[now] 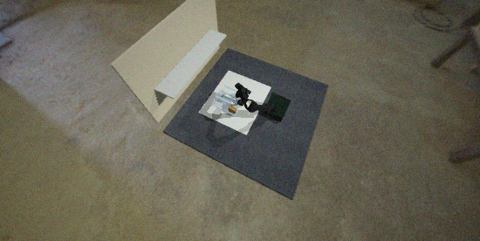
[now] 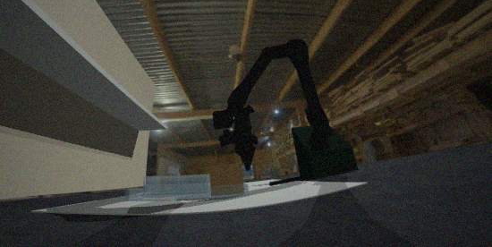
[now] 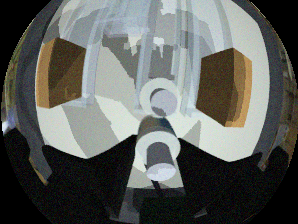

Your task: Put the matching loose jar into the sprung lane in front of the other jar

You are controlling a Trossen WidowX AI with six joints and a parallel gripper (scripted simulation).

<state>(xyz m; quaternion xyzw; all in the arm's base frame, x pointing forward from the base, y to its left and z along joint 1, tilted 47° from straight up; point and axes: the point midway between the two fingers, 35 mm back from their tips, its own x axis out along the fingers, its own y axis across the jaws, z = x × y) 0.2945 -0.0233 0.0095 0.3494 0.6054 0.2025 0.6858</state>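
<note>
Now: the grey mat 9 cm ahead of my gripper tip, 6 cm below it and 4 cm to the right of it. From my gripper tip the other things lie so: clear pusher lane 19 cm ahead, 4 cm below; grey shelf 54 cm ahead, 31 cm above, 10 cm to the right.
</note>
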